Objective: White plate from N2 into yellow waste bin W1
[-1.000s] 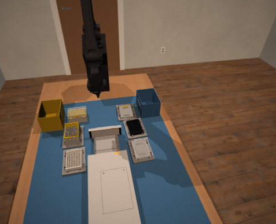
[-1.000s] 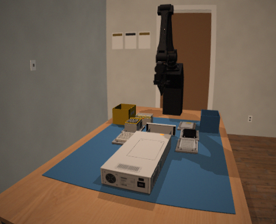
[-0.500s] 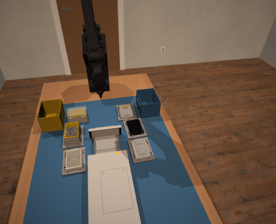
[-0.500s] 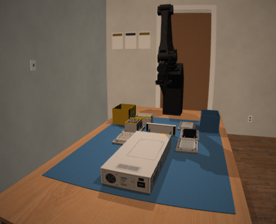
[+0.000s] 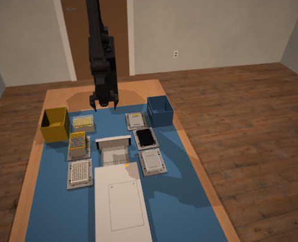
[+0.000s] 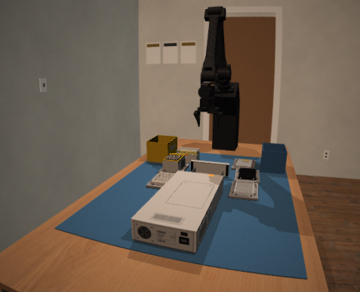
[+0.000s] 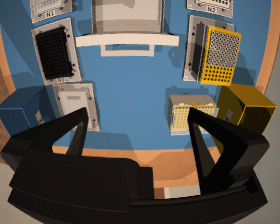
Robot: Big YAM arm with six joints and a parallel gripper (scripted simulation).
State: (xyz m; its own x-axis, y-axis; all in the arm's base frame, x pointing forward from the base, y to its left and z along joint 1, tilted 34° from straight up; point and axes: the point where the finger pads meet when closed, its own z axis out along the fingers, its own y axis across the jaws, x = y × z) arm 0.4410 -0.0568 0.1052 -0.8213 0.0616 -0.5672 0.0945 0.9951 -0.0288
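Right now my hand is 180 mm short of the slotted nest, 190 mm to the left of it and 240 mm above it. Round my hand: lidded plate: 130 mm behind, 200 mm to the left, 230 mm below; then yellow tip box: 10 mm behind, 180 mm to the right, 190 mm below; then black plate: 40 mm ahead, 210 mm to the left, 230 mm below.
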